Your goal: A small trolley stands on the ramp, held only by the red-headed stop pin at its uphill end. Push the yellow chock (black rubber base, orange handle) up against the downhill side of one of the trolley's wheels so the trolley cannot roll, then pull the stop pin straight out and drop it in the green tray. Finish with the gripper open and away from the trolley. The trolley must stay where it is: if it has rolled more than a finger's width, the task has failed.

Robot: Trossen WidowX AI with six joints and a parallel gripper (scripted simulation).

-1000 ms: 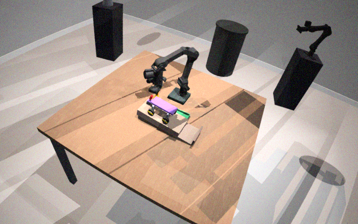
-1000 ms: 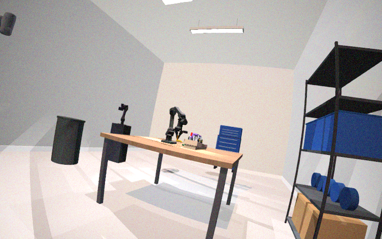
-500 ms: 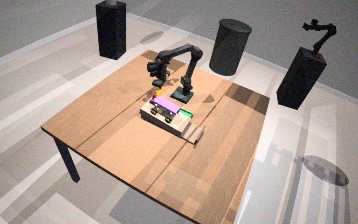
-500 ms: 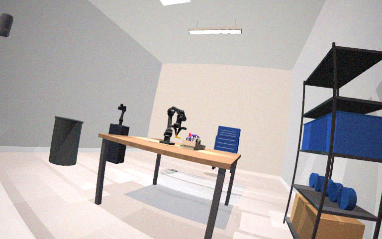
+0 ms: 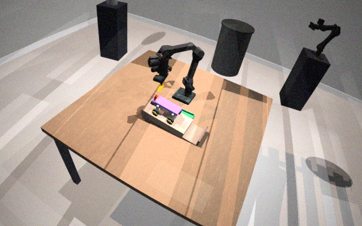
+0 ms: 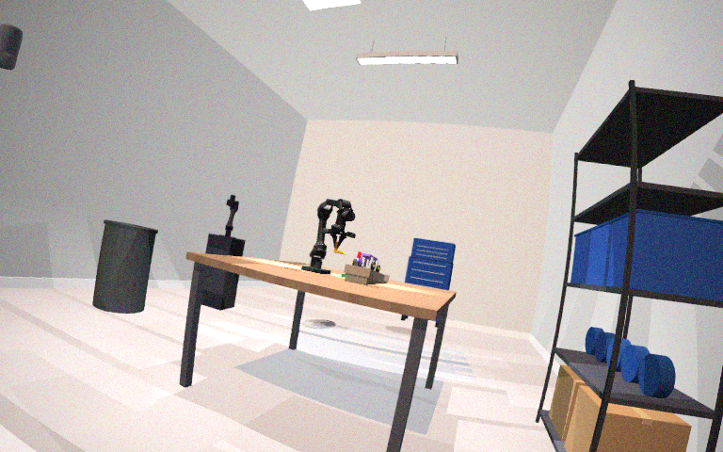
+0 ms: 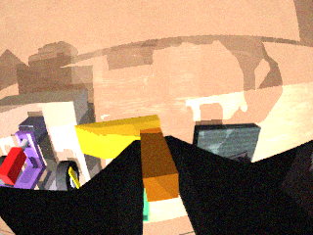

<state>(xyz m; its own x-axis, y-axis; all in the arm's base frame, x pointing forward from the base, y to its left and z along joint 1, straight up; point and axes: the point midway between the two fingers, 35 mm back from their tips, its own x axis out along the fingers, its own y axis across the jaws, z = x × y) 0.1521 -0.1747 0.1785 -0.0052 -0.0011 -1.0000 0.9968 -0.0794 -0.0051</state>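
The yellow chock is 20 mm ahead of my gripper tip and 10 mm below it. Also, from my gripper tip: purple trolley 180 mm ahead, 100 mm to the left, 60 mm below; then green tray 220 mm to the left, 180 mm below, 70 mm ahead; then red-headed stop pin 140 mm ahead, 40 mm below.
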